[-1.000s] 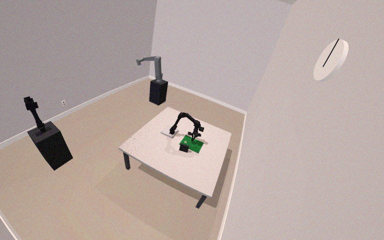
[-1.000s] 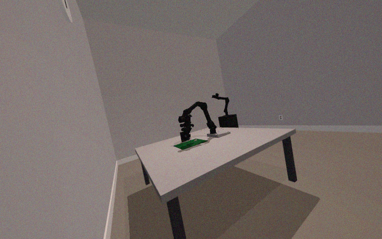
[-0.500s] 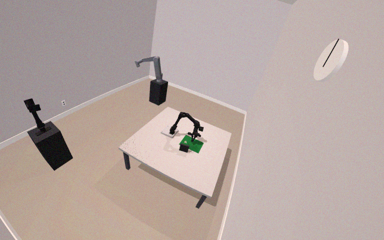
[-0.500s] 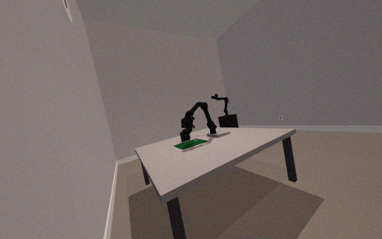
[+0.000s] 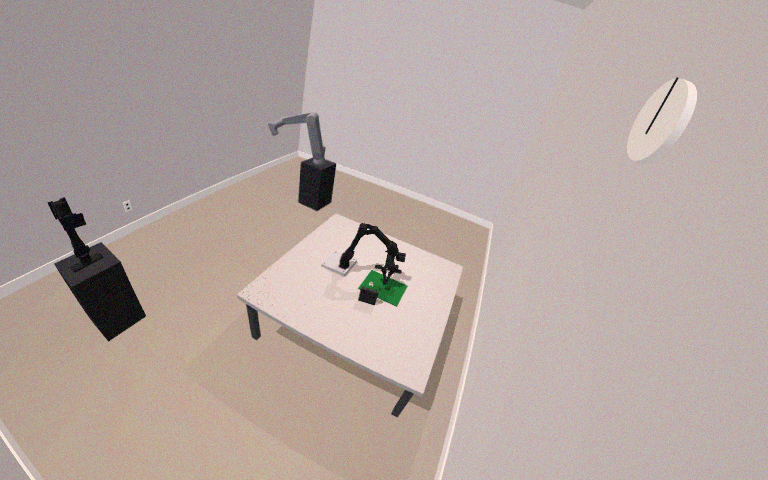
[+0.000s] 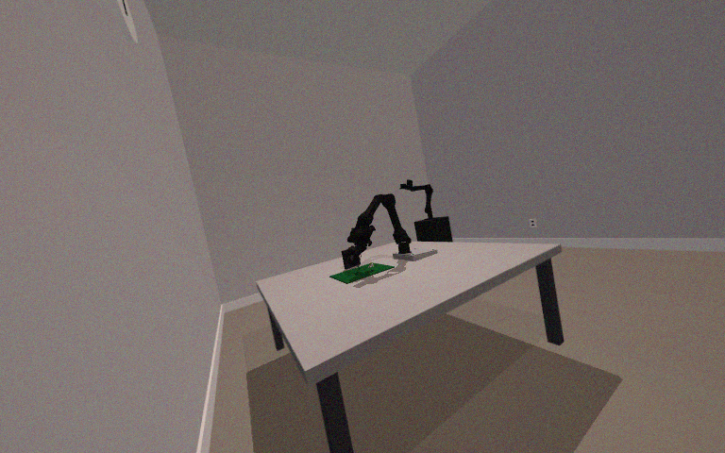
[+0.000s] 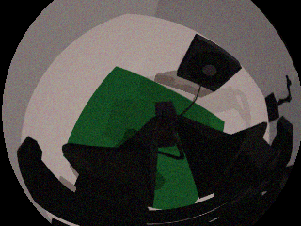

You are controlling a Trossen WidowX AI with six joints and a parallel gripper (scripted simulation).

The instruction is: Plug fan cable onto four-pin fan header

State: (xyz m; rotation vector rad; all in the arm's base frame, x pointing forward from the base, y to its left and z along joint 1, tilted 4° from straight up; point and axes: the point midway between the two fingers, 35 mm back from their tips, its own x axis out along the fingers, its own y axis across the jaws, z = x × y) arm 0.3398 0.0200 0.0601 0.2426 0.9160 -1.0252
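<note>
Right now my gripper tip is 10 mm past the green board, 20 mm to the right of it and 100 mm above it. Round my gripper tip: pale header 100 mm behind, 10 mm to the right, 90 mm below; black fan 40 mm behind, 160 mm to the right, 30 mm below; black plug 10 mm below.
</note>
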